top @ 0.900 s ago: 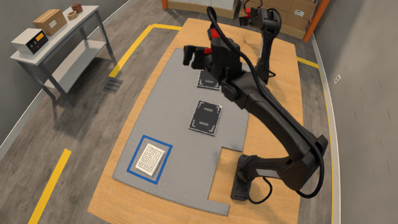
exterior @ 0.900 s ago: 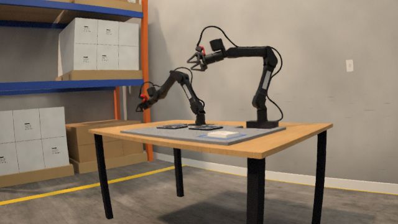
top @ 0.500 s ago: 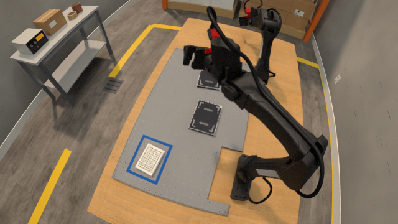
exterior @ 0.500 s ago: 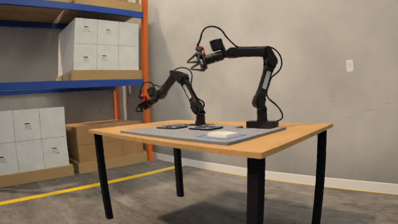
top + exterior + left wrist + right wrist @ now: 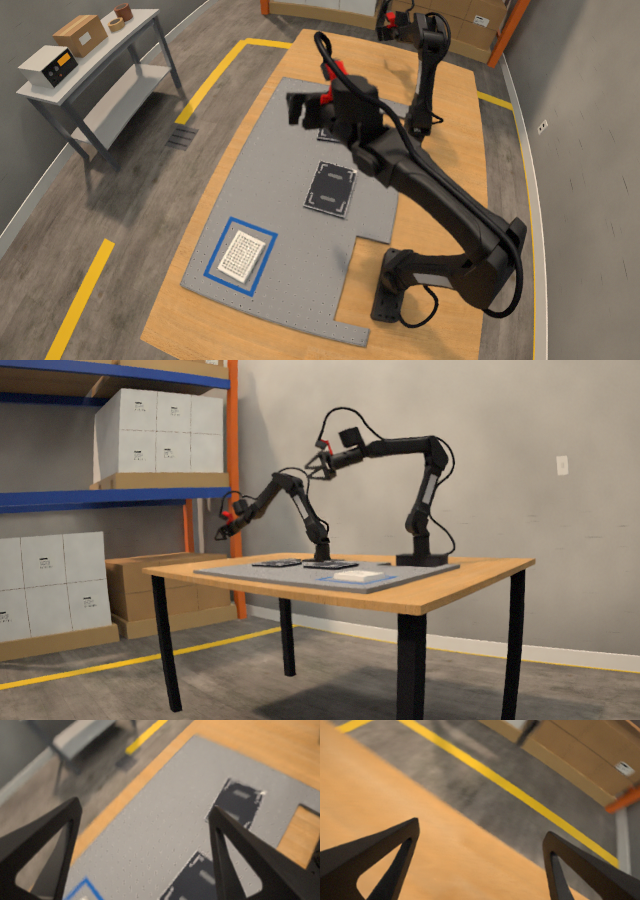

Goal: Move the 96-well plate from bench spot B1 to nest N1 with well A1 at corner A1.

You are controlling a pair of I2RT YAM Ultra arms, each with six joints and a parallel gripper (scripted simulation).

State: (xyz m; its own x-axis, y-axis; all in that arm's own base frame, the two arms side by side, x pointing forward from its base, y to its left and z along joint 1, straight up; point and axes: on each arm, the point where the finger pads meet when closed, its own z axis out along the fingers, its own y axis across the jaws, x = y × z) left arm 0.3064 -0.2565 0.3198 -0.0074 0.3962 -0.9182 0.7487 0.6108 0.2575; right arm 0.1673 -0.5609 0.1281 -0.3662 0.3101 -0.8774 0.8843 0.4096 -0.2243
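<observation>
My left gripper is now 100 mm short of the white 96-well plate, 290 mm to the right of it and 330 mm above it. The rest, counted from my left hand: black plate nest: 40 mm behind, 240 mm to the right, 330 mm below.
</observation>
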